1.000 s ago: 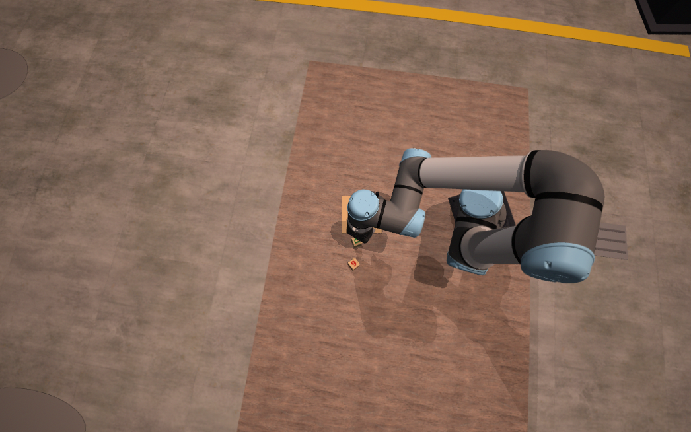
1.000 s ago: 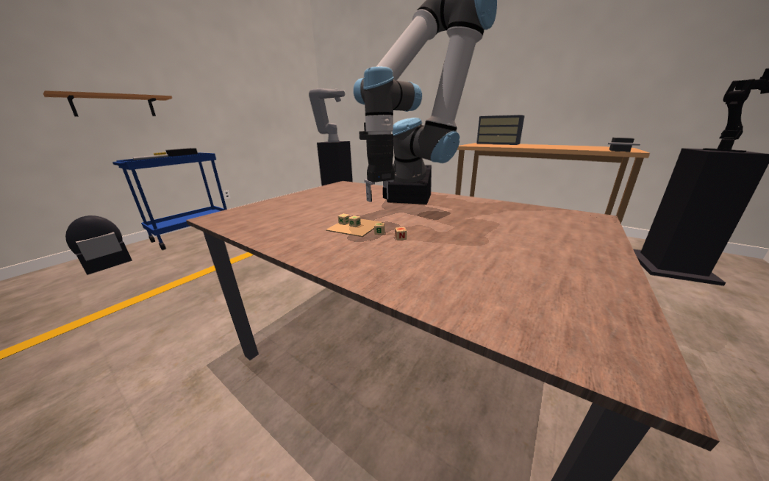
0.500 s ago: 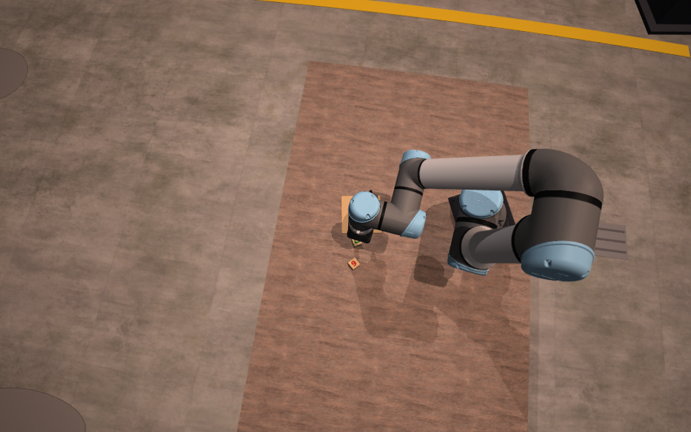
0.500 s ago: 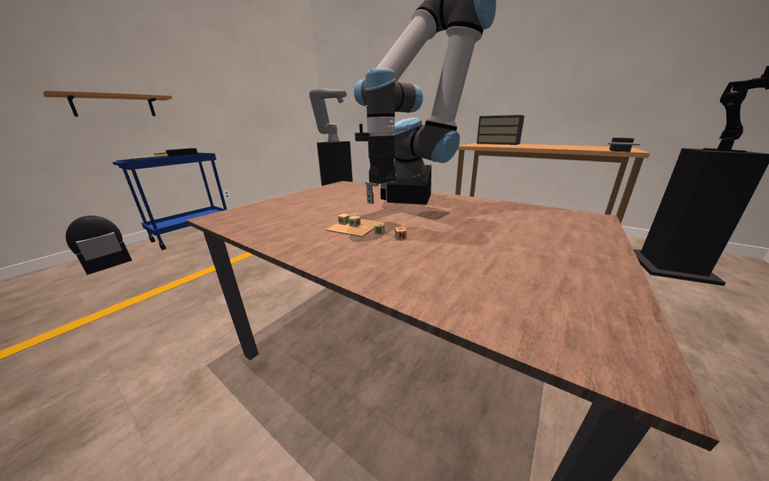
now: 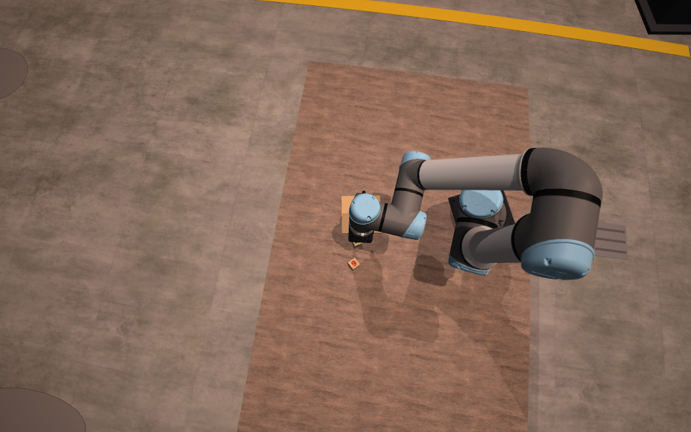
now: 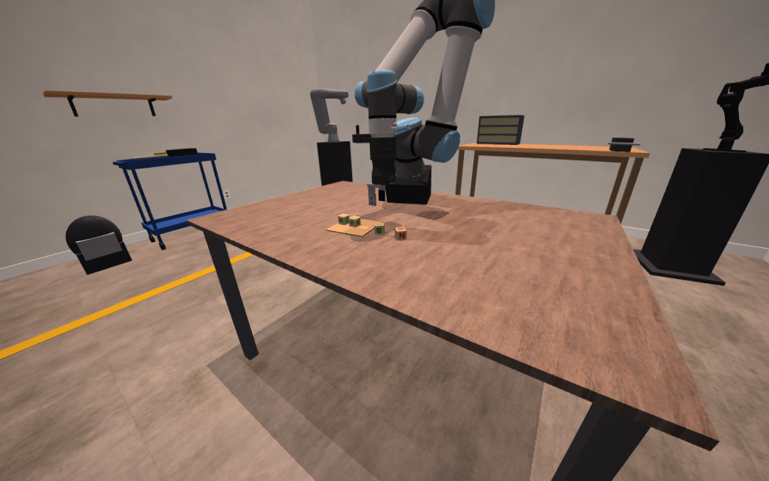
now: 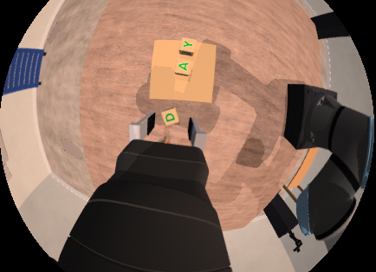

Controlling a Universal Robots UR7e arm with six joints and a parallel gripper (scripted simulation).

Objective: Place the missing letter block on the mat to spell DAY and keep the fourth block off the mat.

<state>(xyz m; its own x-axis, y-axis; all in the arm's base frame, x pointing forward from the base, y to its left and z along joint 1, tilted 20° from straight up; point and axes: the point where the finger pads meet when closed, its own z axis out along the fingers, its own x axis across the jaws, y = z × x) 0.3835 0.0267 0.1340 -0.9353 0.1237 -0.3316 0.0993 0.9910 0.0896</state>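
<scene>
Now: hand 100 mm above the D block, 10 mm to the right of it and 10 mm short of it. Round my hand: mat (110 mm below, 100 mm to the right, 10 mm behind).
</scene>
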